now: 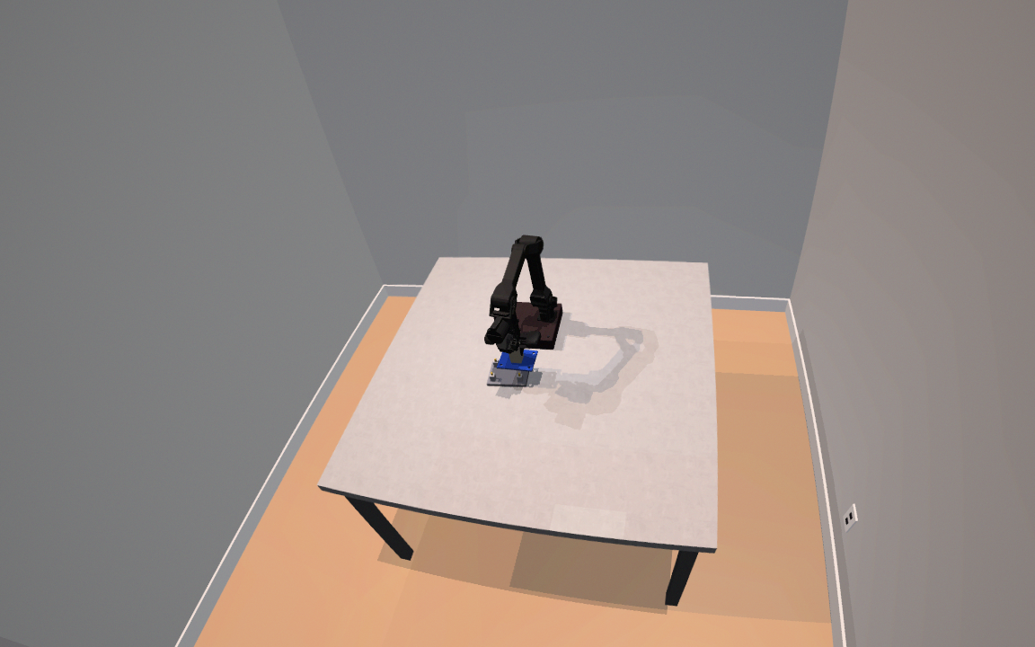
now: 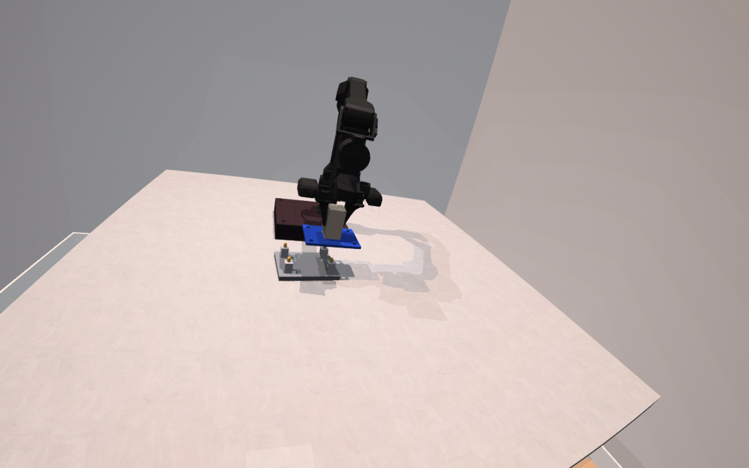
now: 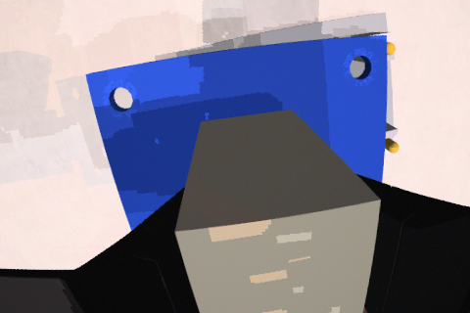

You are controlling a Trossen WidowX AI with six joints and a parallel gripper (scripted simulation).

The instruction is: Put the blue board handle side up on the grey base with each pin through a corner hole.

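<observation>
Now: gripper tip 5 cm to the left of the grey base and 11 cm above it. From my gripper tip the other things lie so: blue board (1 cm below).
</observation>
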